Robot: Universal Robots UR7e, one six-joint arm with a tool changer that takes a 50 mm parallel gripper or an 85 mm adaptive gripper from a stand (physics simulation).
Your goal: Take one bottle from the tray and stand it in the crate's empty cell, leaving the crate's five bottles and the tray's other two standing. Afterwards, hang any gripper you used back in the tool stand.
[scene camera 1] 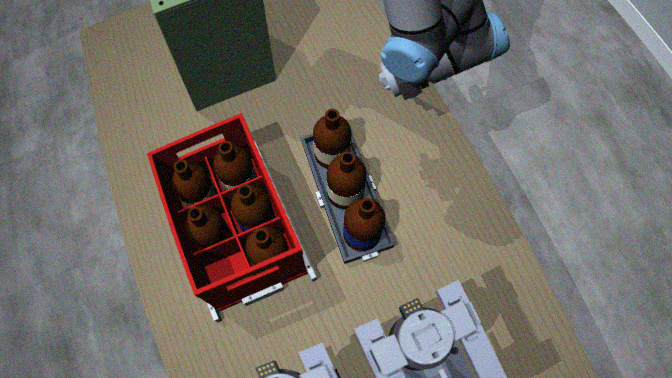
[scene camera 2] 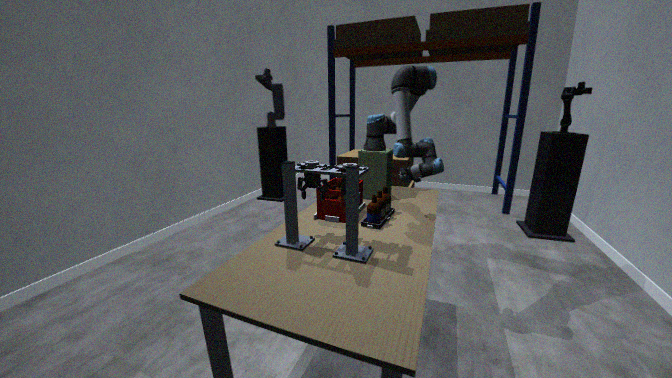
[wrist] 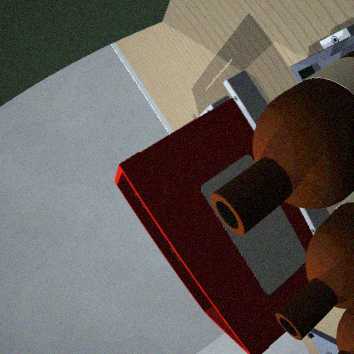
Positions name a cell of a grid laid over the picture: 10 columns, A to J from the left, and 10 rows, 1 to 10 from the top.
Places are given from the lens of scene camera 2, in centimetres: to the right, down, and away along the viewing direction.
tool stand (scene camera 2: F7): 6, 25, 110
